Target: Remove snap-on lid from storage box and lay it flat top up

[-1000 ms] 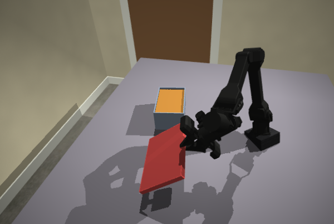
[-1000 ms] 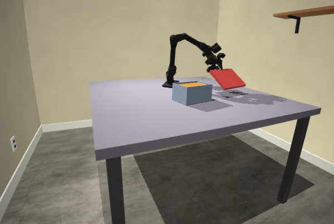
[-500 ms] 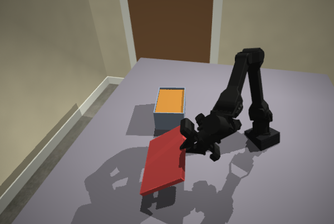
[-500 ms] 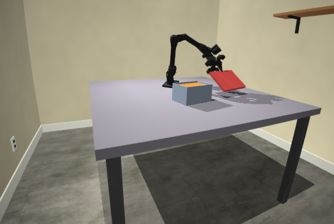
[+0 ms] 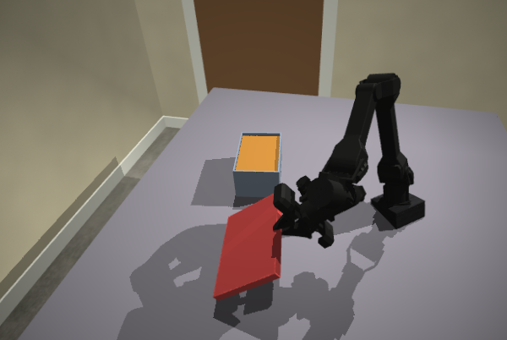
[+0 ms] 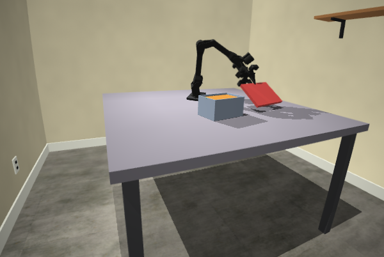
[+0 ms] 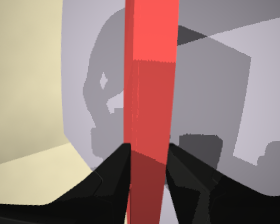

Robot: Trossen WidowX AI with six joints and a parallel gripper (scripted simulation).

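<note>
Now: hand 90 mm short of the lid, 10 mm to the right of it and 70 mm above it. Also, from my hand: storage box 120 mm ahead, 340 mm to the right, 110 mm below.
</note>
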